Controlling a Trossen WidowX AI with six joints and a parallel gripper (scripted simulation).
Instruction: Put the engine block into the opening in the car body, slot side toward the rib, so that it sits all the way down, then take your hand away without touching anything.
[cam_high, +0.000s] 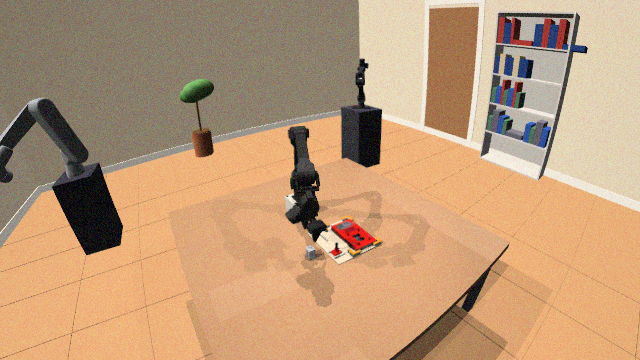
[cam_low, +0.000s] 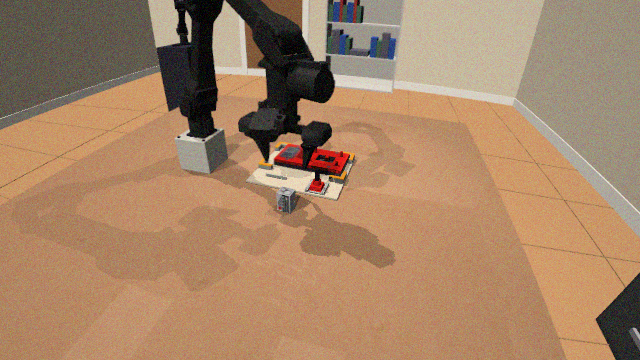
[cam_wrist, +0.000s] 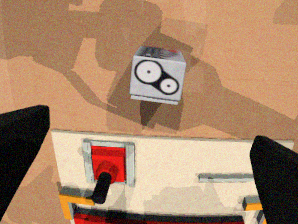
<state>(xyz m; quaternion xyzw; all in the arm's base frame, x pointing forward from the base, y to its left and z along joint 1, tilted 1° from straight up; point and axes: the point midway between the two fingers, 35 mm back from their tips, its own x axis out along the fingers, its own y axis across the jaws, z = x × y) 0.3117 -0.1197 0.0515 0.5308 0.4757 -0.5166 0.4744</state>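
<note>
The grey engine block is 9 cm below my gripper tip and 1 cm ahead of it.
</note>
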